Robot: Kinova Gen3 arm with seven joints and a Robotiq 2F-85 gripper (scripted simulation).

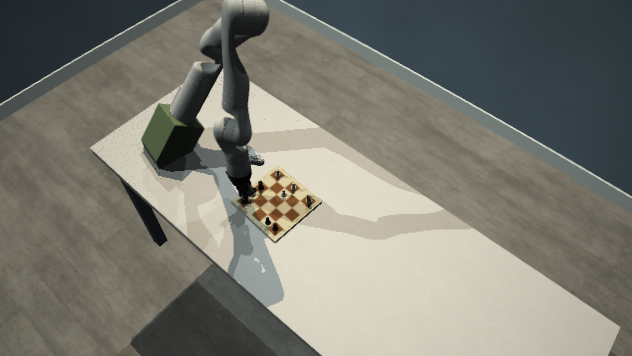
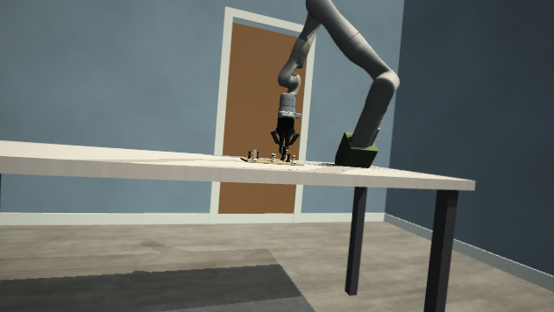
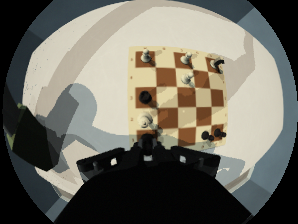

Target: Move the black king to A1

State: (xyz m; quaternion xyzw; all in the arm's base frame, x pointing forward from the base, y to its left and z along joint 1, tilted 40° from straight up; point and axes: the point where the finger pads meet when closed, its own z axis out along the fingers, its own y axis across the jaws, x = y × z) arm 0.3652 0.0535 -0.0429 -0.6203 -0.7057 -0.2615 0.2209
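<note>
Right now my hand is 1 cm above the black king. Round my hand: chessboard 7 cm ahead, 9 cm to the left, 5 cm below.
</note>
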